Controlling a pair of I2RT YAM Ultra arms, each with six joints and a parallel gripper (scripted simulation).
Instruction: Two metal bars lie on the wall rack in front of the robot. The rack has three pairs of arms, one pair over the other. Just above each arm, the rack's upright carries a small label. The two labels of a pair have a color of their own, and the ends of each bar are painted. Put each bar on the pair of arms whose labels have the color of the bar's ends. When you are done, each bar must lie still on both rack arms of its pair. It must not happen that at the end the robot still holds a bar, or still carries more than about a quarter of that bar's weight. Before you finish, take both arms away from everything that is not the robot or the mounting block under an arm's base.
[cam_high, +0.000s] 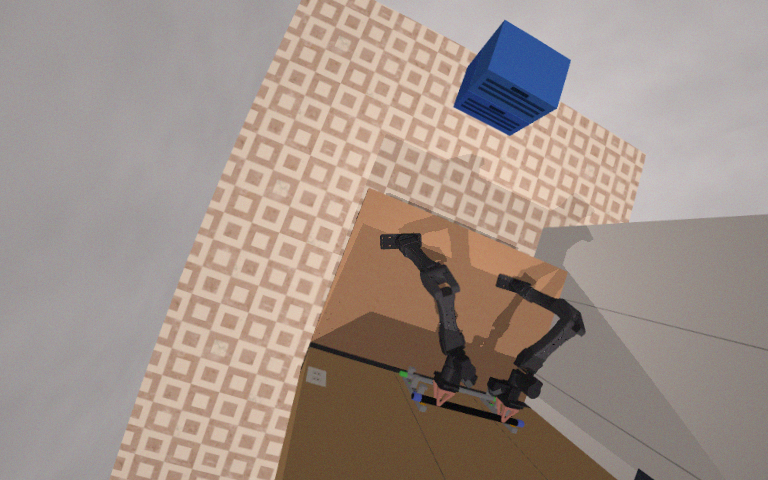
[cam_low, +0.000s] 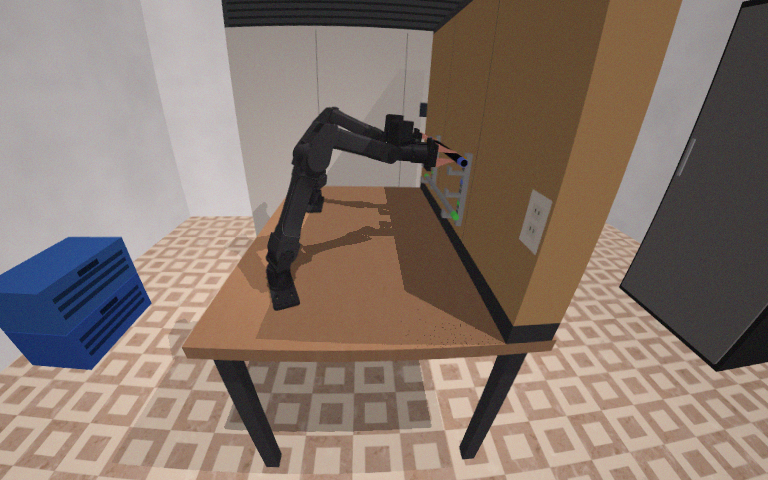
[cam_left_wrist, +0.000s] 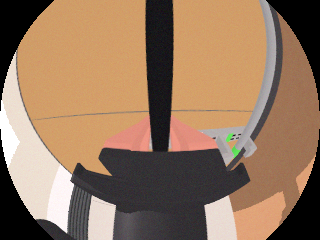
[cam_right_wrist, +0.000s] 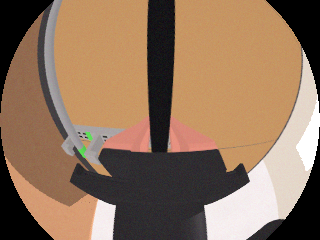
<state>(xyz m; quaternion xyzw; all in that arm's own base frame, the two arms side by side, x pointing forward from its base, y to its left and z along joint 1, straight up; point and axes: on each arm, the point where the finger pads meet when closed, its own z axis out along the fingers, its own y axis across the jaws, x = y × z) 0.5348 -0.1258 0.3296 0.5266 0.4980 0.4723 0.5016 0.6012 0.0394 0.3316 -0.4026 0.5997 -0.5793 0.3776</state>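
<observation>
Right now the black bar is 150 mm to the right of my left hand. The rest, counted from my left hand: brown wall panel 190 mm to the right, 100 mm ahead, 100 mm above; black baseboard 300 mm below, 190 mm to the right, 40 mm ahead.
My right hand is 15 cm to the right of the black bar. The rest, counted from my right hand: brown wall panel (10 cm ahead, 10 cm to the left, 9 cm above); then black baseboard (4 cm ahead, 10 cm to the left, 30 cm below).
</observation>
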